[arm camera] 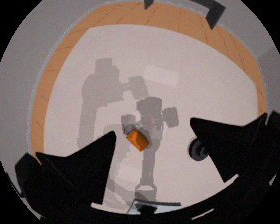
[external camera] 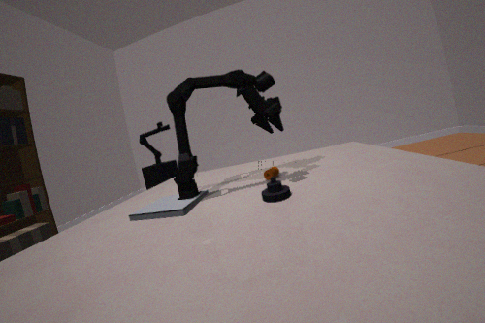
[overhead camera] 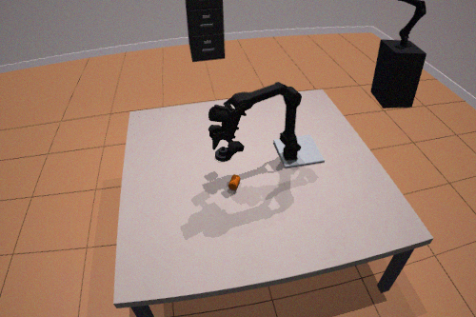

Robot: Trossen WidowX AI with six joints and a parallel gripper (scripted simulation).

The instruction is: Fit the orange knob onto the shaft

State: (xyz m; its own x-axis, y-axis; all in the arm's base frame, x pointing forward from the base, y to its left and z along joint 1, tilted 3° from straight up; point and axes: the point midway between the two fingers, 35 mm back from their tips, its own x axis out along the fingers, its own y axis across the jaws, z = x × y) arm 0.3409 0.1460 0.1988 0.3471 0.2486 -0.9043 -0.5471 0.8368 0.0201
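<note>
My gripper tip is 160 mm above the orange knob, 60 mm past it and 10 mm to the right of it. From my gripper tip the other things lie so: round pedestal 210 mm to the right, 150 mm below, 10 mm behind.
</note>
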